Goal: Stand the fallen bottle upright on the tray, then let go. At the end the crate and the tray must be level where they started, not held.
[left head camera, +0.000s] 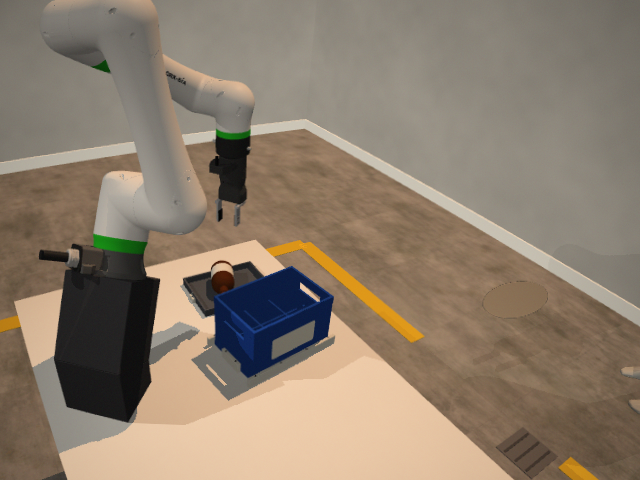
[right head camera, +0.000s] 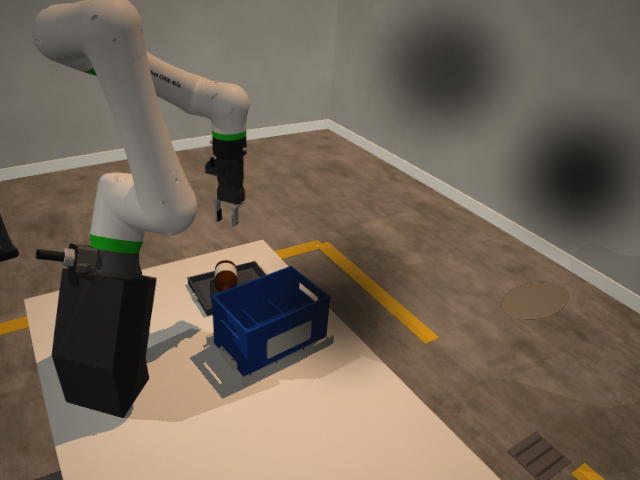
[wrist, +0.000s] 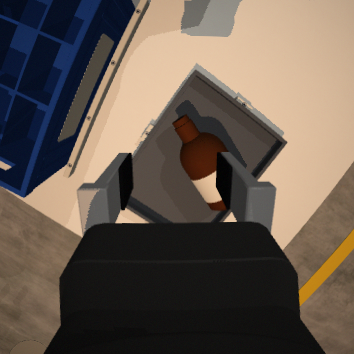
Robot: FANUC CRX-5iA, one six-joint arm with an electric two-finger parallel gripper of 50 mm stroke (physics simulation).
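Frame: origin at the arm's base, x ahead, y left, z up, level; millimetres.
Seen in the pictures: gripper, fingertip midpoint: (left head camera: pixel 228 222) (right head camera: pixel 227 222) (wrist: pixel 174 169); arm's base, link origin: (left head camera: pixel 115 274) (right head camera: pixel 111 273).
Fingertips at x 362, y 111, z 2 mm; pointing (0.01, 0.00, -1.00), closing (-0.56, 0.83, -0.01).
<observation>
Pixels of each thing's middle, then the offset from my fingertips to it. Level surfaces: height alone.
- brown bottle, body centre: (wrist: pixel 205 159) (left head camera: pixel 222 281) (right head camera: pixel 225 281) 21 mm ahead, 76 mm left, 264 mm down
- grey tray, body centre: (wrist: pixel 195 166) (left head camera: pixel 229 287) (right head camera: pixel 232 286) 44 mm ahead, 77 mm left, 293 mm down
- blue crate, body centre: (wrist: pixel 27 62) (left head camera: pixel 273 321) (right head camera: pixel 270 320) 34 mm ahead, 218 mm right, 218 mm down
- table, surface height: 305 mm down
A brown bottle (left head camera: pixel 223 279) (right head camera: pixel 225 277) (wrist: pixel 201 154) with a cream label lies on its side in the grey tray (left head camera: pixel 198 304) (right head camera: pixel 200 301) (wrist: pixel 165 107). In the wrist view its neck points to the upper left, and the right finger covers part of its side. The tray lies flat on the table. The blue crate (left head camera: pixel 239 324) (right head camera: pixel 235 322) (wrist: pixel 60 107) stands upright beside the tray and hides part of it in the head views. My gripper (left head camera: pixel 228 214) (right head camera: pixel 226 214) (wrist: pixel 174 169) is open and empty, high above the tray, fingers pointing down.
The crate stands within a low pale holder (left head camera: pixel 325 343) (wrist: pixel 107 76) on the table (left head camera: pixel 336 413) (right head camera: pixel 330 413). The robot's black base (left head camera: pixel 103 346) (right head camera: pixel 100 343) stands at the table's left. The far table edge runs behind the tray.
</observation>
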